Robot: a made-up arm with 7 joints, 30 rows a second.
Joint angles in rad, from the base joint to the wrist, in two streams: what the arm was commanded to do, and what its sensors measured. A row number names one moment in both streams.
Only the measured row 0 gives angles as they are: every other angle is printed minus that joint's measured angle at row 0.
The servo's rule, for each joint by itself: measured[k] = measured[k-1] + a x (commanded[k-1-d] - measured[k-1]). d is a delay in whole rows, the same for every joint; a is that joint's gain. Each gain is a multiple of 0.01, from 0.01 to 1. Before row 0 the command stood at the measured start. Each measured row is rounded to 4 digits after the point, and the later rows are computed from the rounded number. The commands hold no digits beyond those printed.
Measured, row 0: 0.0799, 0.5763, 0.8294, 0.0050, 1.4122, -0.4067, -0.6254
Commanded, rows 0 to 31: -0.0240, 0.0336, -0.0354, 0.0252, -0.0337, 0.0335, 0.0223; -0.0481, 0.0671, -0.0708, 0.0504, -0.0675, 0.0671, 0.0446; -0.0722, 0.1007, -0.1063, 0.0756, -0.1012, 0.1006, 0.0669; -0.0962, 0.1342, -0.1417, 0.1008, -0.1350, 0.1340, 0.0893; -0.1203, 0.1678, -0.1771, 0.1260, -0.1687, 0.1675, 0.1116; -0.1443, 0.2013, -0.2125, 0.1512, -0.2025, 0.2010, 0.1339; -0.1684, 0.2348, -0.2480, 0.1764, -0.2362, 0.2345, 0.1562; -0.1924, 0.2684, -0.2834, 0.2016, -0.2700, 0.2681, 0.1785; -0.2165, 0.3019, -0.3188, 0.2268, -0.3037, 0.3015, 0.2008; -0.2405, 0.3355, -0.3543, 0.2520, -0.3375, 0.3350, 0.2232; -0.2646, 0.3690, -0.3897, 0.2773, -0.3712, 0.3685, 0.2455; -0.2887, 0.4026, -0.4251, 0.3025, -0.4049, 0.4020, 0.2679; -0.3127, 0.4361, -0.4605, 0.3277, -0.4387, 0.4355, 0.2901; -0.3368, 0.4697, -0.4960, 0.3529, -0.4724, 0.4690, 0.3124; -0.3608, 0.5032, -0.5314, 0.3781, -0.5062, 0.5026, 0.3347; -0.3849, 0.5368, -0.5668, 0.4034, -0.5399, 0.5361, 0.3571; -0.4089, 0.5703, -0.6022, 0.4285, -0.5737, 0.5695, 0.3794; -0.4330, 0.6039, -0.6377, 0.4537, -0.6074, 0.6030, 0.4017; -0.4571, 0.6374, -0.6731, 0.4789, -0.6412, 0.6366, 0.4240; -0.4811, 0.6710, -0.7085, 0.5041, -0.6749, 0.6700, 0.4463; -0.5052, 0.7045, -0.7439, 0.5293, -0.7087, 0.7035, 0.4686; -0.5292, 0.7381, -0.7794, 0.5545, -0.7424, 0.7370, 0.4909; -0.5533, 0.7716, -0.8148, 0.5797, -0.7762, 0.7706, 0.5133; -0.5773, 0.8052, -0.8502, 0.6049, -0.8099, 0.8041, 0.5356; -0.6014, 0.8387, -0.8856, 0.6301, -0.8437, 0.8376, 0.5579; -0.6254, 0.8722, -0.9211, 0.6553, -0.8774, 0.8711, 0.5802; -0.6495, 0.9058, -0.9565, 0.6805, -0.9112, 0.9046, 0.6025; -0.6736, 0.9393, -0.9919, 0.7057, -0.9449, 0.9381, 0.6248; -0.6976, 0.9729, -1.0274, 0.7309, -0.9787, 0.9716, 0.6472; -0.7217, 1.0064, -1.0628, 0.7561, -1.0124, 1.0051, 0.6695; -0.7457, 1.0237, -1.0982, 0.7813, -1.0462, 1.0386, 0.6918; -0.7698, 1.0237, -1.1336, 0.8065, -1.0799, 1.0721, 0.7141
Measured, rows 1 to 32: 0.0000, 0.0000, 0.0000, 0.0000, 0.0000, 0.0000, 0.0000; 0.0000, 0.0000, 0.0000, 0.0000, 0.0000, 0.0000, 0.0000; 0.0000, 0.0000, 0.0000, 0.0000, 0.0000, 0.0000, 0.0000; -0.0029, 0.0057, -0.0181, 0.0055, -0.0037, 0.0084, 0.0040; -0.0083, 0.0161, -0.0450, 0.0154, -0.0107, 0.0231, 0.0113; -0.0160, 0.0305, -0.0763, 0.0286, -0.0207, 0.0425, 0.0213; -0.0256, 0.0481, -0.1097, 0.0445, -0.0333, 0.0654, 0.0335; -0.0370, 0.0684, -0.1441, 0.0624, -0.0482, 0.0909, 0.0476; -0.0499, 0.0910, -0.1790, 0.0819, -0.0652, 0.1184, 0.0631; -0.0641, 0.1154, -0.2142, 0.1027, -0.0840, 0.1474, 0.0799; -0.0795, 0.1414, -0.2495, 0.1245, -0.1045, 0.1776, 0.0976; -0.0959, 0.1687, -0.2848, 0.1470, -0.1264, 0.2086, 0.1162; -0.1133, 0.1971, -0.3202, 0.1701, -0.1496, 0.2402, 0.1355; -0.1315, 0.2263, -0.3556, 0.1937, -0.1740, 0.2723, 0.1553; -0.1504, 0.2563, -0.3910, 0.2176, -0.1994, 0.3047, 0.1756; -0.1699, 0.2869, -0.4264, 0.2418, -0.2257, 0.3374, 0.1962; -0.1899, 0.3180, -0.4619, 0.2662, -0.2528, 0.3703, 0.2171; -0.2104, 0.3495, -0.4973, 0.2908, -0.2807, 0.4034, 0.2383; -0.2313, 0.3813, -0.5327, 0.3156, -0.3092, 0.4366, 0.2597; -0.2526, 0.4134, -0.5681, 0.3404, -0.3383, 0.4698, 0.2812; -0.2742, 0.4458, -0.6036, 0.3653, -0.3679, 0.5031, 0.3029; -0.2961, 0.4784, -0.6390, 0.3903, -0.3980, 0.5365, 0.3247; -0.3183, 0.5111, -0.6744, 0.4153, -0.4285, 0.5699, 0.3466; -0.3407, 0.5440, -0.7098, 0.4404, -0.4593, 0.6033, 0.3686; -0.3633, 0.5770, -0.7453, 0.4655, -0.4904, 0.6367, 0.3906; -0.3861, 0.6101, -0.7807, 0.4906, -0.5218, 0.6702, 0.4127; -0.4090, 0.6433, -0.8161, 0.5157, -0.5535, 0.7037, 0.4348; -0.4321, 0.6765, -0.8515, 0.5409, -0.5854, 0.7372, 0.4570; -0.4553, 0.7098, -0.8870, 0.5661, -0.6175, 0.7707, 0.4792; -0.4786, 0.7431, -0.9224, 0.5913, -0.6498, 0.8042, 0.5014; -0.5020, 0.7765, -0.9578, 0.6165, -0.6823, 0.8377, 0.5236; -0.5255, 0.8099, -0.9933, 0.6417, -0.7149, 0.8712, 0.5458
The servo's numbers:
d 3
a 0.12 0.17 0.51 0.22 0.11 0.25 0.18

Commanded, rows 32 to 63: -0.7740, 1.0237, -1.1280, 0.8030, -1.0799, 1.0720, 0.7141; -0.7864, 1.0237, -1.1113, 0.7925, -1.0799, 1.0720, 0.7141; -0.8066, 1.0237, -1.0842, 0.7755, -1.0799, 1.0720, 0.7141; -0.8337, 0.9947, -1.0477, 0.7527, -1.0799, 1.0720, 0.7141; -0.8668, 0.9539, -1.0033, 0.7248, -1.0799, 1.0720, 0.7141; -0.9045, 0.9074, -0.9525, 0.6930, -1.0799, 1.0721, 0.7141; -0.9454, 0.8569, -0.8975, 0.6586, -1.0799, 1.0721, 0.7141; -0.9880, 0.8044, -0.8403, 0.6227, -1.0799, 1.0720, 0.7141; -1.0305, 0.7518, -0.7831, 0.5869, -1.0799, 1.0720, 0.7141; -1.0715, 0.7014, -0.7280, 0.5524, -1.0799, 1.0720, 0.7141; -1.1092, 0.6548, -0.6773, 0.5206, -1.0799, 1.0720, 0.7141; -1.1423, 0.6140, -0.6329, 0.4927, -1.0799, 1.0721, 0.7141; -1.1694, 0.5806, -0.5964, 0.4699, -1.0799, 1.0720, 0.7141; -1.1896, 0.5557, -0.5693, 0.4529, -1.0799, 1.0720, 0.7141; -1.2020, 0.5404, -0.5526, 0.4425, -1.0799, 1.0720, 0.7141; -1.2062, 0.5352, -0.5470, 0.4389, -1.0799, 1.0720, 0.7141; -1.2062, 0.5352, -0.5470, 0.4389, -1.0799, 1.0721, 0.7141; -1.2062, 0.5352, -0.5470, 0.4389, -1.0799, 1.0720, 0.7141; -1.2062, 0.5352, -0.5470, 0.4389, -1.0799, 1.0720, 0.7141; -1.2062, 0.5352, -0.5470, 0.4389, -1.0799, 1.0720, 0.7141; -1.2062, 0.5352, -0.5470, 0.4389, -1.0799, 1.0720, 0.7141; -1.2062, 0.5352, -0.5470, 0.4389, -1.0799, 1.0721, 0.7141; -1.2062, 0.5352, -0.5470, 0.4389, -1.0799, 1.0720, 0.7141; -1.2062, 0.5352, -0.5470, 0.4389, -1.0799, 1.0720, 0.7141; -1.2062, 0.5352, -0.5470, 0.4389, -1.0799, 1.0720, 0.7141; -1.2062, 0.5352, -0.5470, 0.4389, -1.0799, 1.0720, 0.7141; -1.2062, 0.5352, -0.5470, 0.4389, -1.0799, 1.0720, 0.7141; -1.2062, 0.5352, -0.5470, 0.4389, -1.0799, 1.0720, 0.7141; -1.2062, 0.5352, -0.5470, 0.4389, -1.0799, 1.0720, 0.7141; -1.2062, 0.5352, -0.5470, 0.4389, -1.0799, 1.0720, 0.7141; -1.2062, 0.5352, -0.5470, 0.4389, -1.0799, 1.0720, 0.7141; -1.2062, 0.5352, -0.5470, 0.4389, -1.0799, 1.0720, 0.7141
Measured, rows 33 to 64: -0.5490, 0.8433, -1.0287, 0.6669, -0.7476, 0.9047, 0.5681; -0.5726, 0.8740, -1.0641, 0.6921, -0.7804, 0.9382, 0.5904; -0.5963, 0.8994, -1.0995, 0.7173, -0.8133, 0.9717, 0.6127; -0.6176, 0.9205, -1.1140, 0.7362, -0.8426, 0.9968, 0.6310; -0.6379, 0.9380, -1.1126, 0.7486, -0.8687, 1.0156, 0.6460; -0.6581, 0.9526, -1.0981, 0.7545, -0.8919, 1.0297, 0.6583; -0.6792, 0.9598, -1.0724, 0.7541, -0.9126, 1.0403, 0.6683; -0.7017, 0.9588, -1.0372, 0.7477, -0.9310, 1.0482, 0.6765; -0.7260, 0.9501, -0.9940, 0.7357, -0.9474, 1.0542, 0.6833; -0.7523, 0.9343, -0.9448, 0.7187, -0.9620, 1.0587, 0.6888; -0.7806, 0.9122, -0.8915, 0.6976, -0.9750, 1.0620, 0.6934; -0.8106, 0.8849, -0.8362, 0.6732, -0.9865, 1.0645, 0.6971; -0.8419, 0.8537, -0.7810, 0.6466, -0.9968, 1.0664, 0.7002; -0.8740, 0.8199, -0.7281, 0.6189, -1.0059, 1.0678, 0.7027; -0.9062, 0.7849, -0.6795, 0.5911, -1.0140, 1.0689, 0.7048; -0.9378, 0.7502, -0.6371, 0.5644, -1.0212, 1.0697, 0.7065; -0.9680, 0.7171, -0.6025, 0.5399, -1.0277, 1.0703, 0.7079; -0.9961, 0.6871, -0.5771, 0.5185, -1.0334, 1.0707, 0.7090; -1.0213, 0.6613, -0.5617, 0.5010, -1.0385, 1.0710, 0.7099; -1.0435, 0.6399, -0.5542, 0.4873, -1.0431, 1.0713, 0.7107; -1.0630, 0.6221, -0.5505, 0.4767, -1.0471, 1.0715, 0.7113; -1.0802, 0.6073, -0.5487, 0.4684, -1.0507, 1.0716, 0.7118; -1.0953, 0.5950, -0.5478, 0.4619, -1.0539, 1.0717, 0.7122; -1.1086, 0.5848, -0.5474, 0.4568, -1.0568, 1.0718, 0.7125; -1.1203, 0.5764, -0.5472, 0.4529, -1.0593, 1.0719, 0.7128; -1.1306, 0.5694, -0.5471, 0.4498, -1.0616, 1.0719, 0.7130; -1.1397, 0.5636, -0.5470, 0.4474, -1.0636, 1.0719, 0.7132; -1.1477, 0.5588, -0.5470, 0.4455, -1.0654, 1.0719, 0.7134; -1.1547, 0.5548, -0.5470, 0.4440, -1.0670, 1.0719, 0.7135; -1.1609, 0.5515, -0.5470, 0.4429, -1.0684, 1.0719, 0.7136; -1.1663, 0.5487, -0.5470, 0.4420, -1.0697, 1.0719, 0.7137; -1.1711, 0.5464, -0.5470, 0.4413, -1.0708, 1.0719, 0.7138
